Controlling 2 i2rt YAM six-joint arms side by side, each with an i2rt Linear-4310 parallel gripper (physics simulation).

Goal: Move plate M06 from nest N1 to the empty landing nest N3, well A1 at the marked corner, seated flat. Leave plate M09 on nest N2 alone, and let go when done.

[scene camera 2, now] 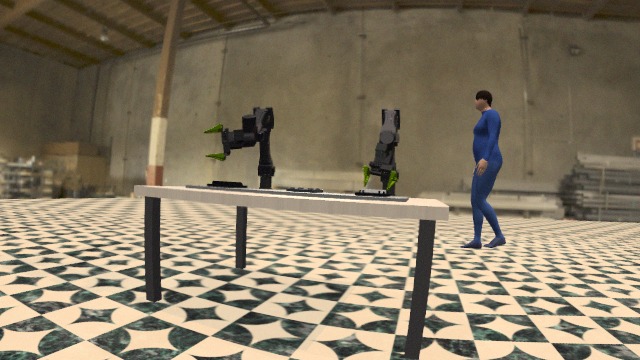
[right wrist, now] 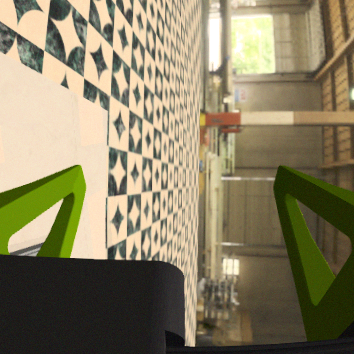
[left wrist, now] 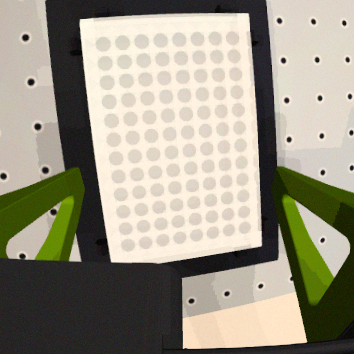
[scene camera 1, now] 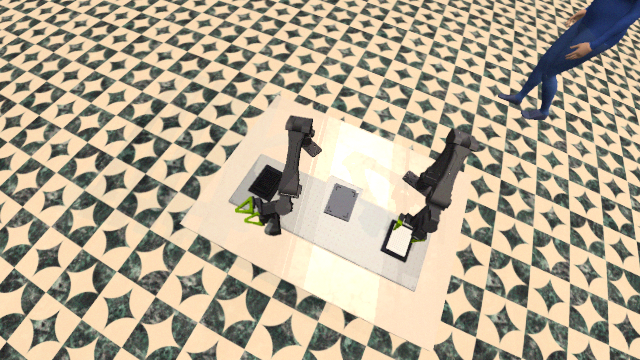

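A white plate with round wells [scene camera 1: 399, 241] [left wrist: 175, 135] sits in a black nest [scene camera 1: 388, 242] [left wrist: 71, 115] at the right of scene camera 1. My left gripper [scene camera 1: 408, 233] [scene camera 2: 378, 187] [left wrist: 177, 177] is open and points down, fingers on either side of this plate, low near the nest's long edges. A grey nest with corner marks [scene camera 1: 342, 201] [scene camera 2: 305, 189] lies bare in the middle. A dark plate [scene camera 1: 268, 181] sits in a black nest at the left. The lettering on plates and nests cannot be read. My right gripper [scene camera 1: 241, 214] [scene camera 2: 205, 143] [right wrist: 179, 175] is open, empty and sideways, high above the table.
The nests stand on a grey perforated board [scene camera 1: 370, 242] on a pale table [scene camera 1: 340, 295] [scene camera 2: 435, 208]. My right arm [scene camera 1: 291, 165] reaches over the board between the dark plate and the grey nest. A person in blue [scene camera 1: 565, 55] [scene camera 2: 487, 155] is beyond the table.
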